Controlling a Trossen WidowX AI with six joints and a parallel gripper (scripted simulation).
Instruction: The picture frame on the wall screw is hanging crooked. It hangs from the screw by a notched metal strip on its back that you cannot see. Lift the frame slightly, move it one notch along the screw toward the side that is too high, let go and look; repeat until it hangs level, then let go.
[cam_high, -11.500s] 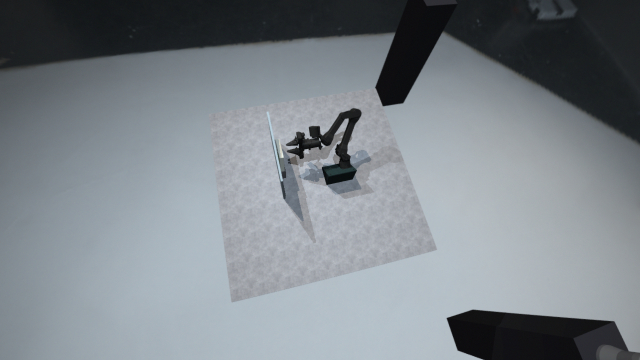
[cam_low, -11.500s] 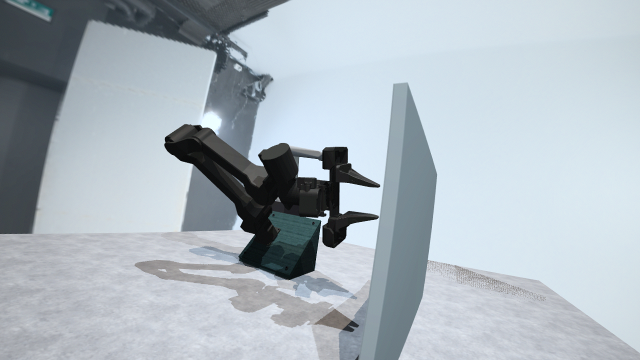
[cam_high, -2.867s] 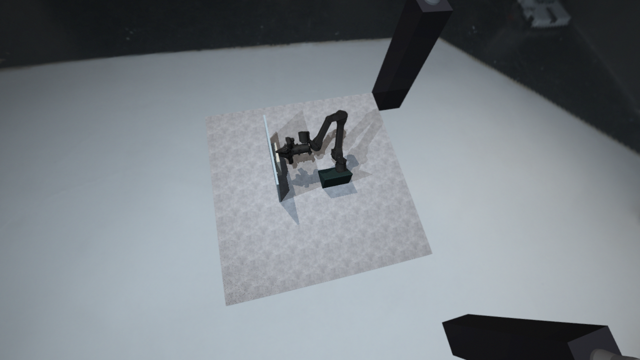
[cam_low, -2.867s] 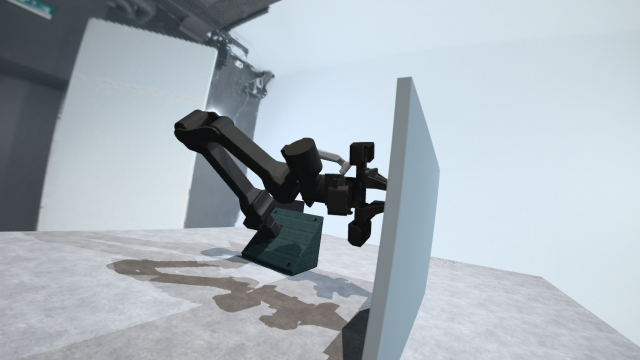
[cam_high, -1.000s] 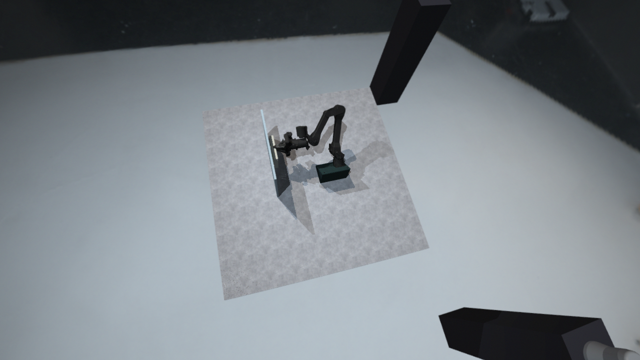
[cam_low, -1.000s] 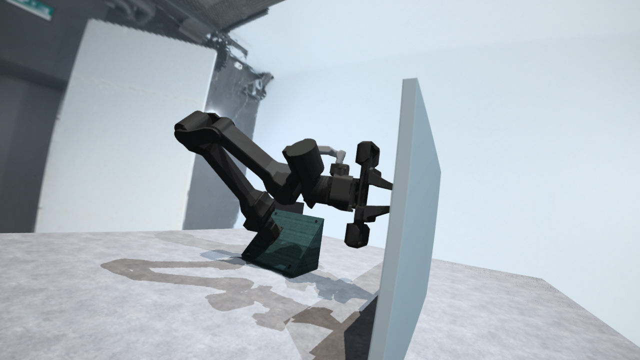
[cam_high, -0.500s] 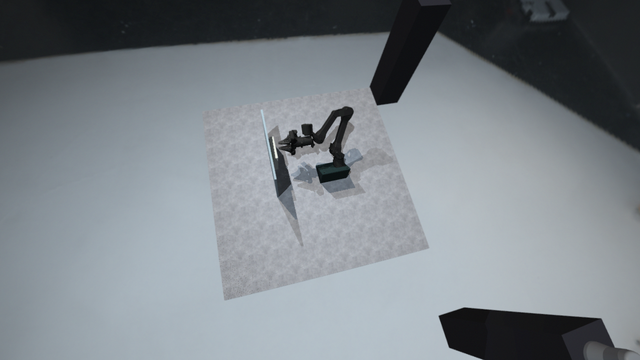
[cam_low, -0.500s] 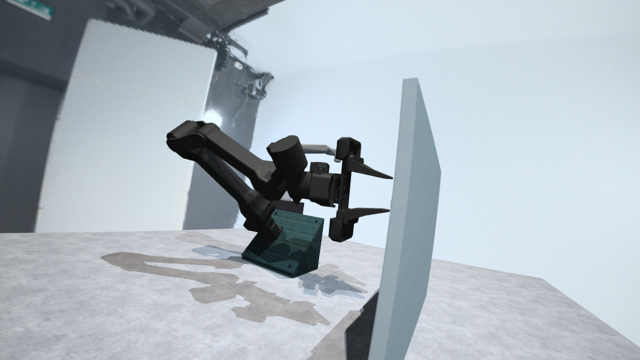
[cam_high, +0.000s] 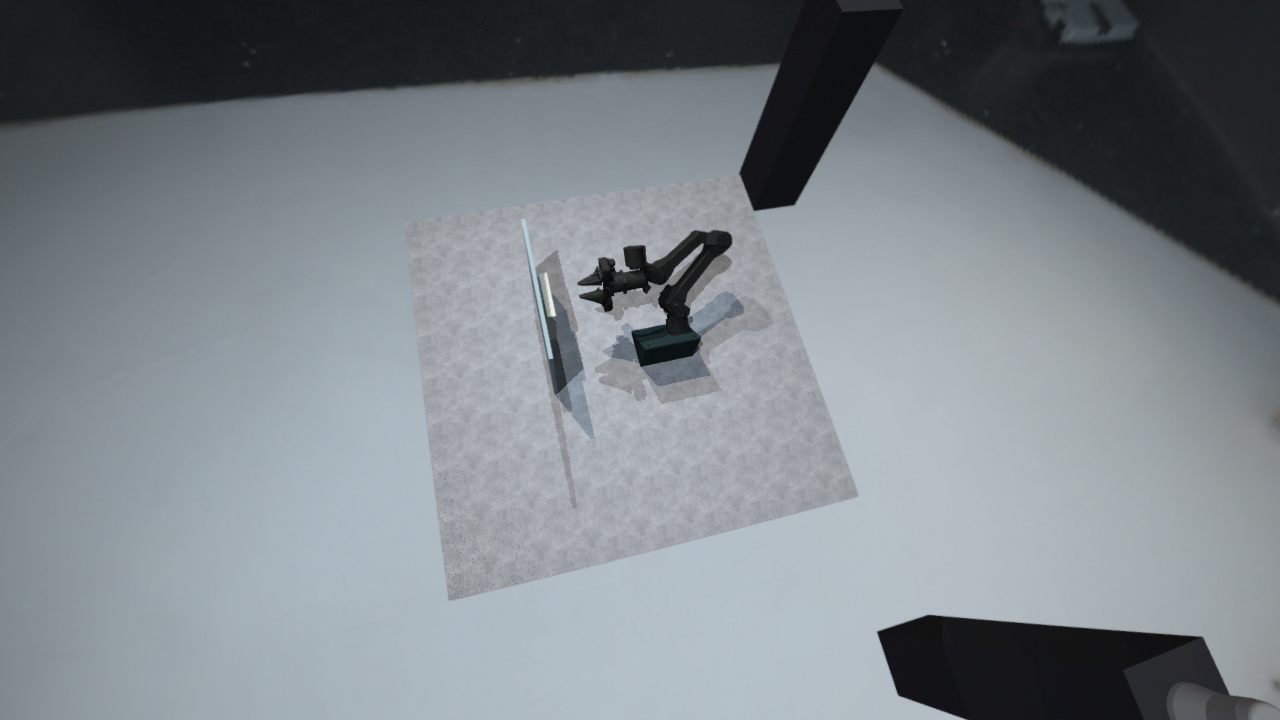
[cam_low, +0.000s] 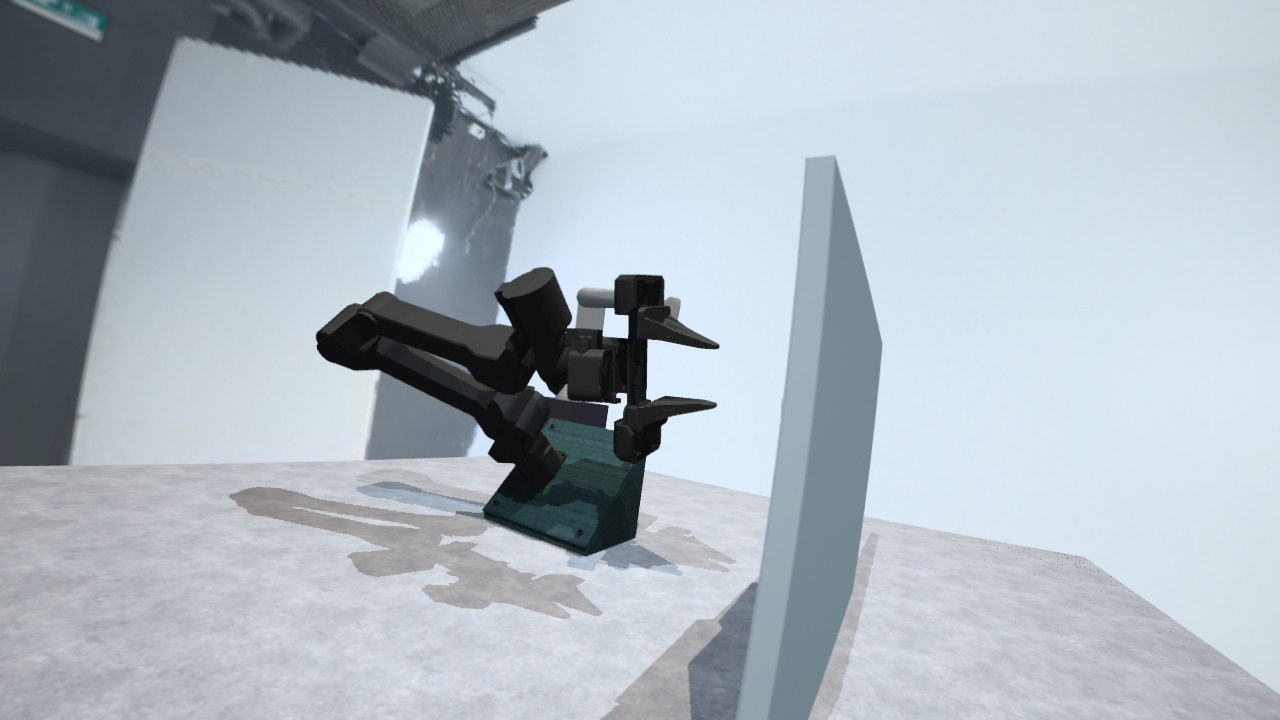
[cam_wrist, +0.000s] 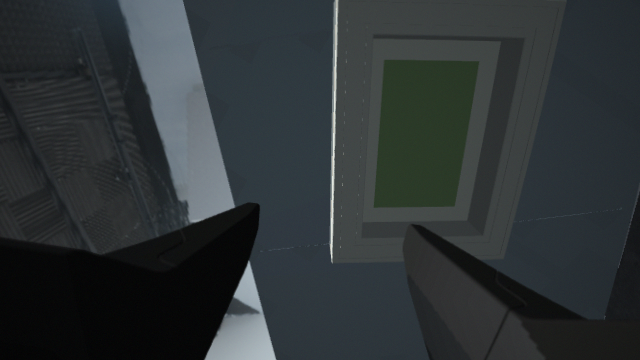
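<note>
Now: the picture frame 110 mm ahead of my gripper tip and 60 mm below it. Round my gripper tip: grey-blue wall panel (120 mm ahead, 80 mm below).
</note>
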